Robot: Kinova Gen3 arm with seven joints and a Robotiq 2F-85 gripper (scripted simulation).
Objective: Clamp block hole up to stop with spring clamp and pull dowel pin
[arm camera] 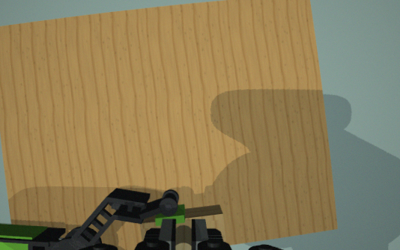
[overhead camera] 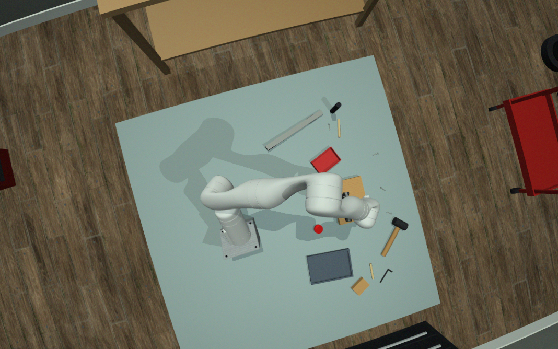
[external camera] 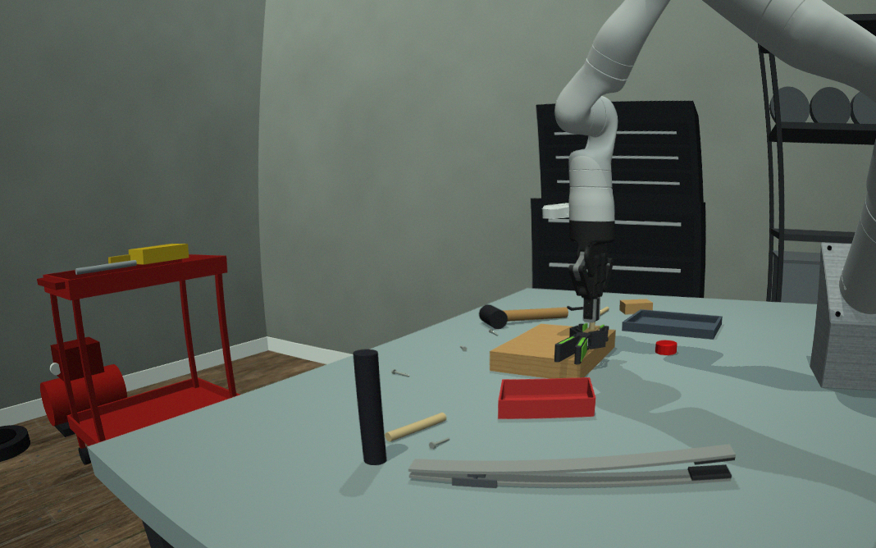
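Right now the dowel pin is 2 cm below my hand. Also, from my hand: red puck: 12 cm behind, 9 cm to the right, 7 cm below; small wooden block: 4 cm below; wooden bench board: 5 cm ahead, 6 cm below.
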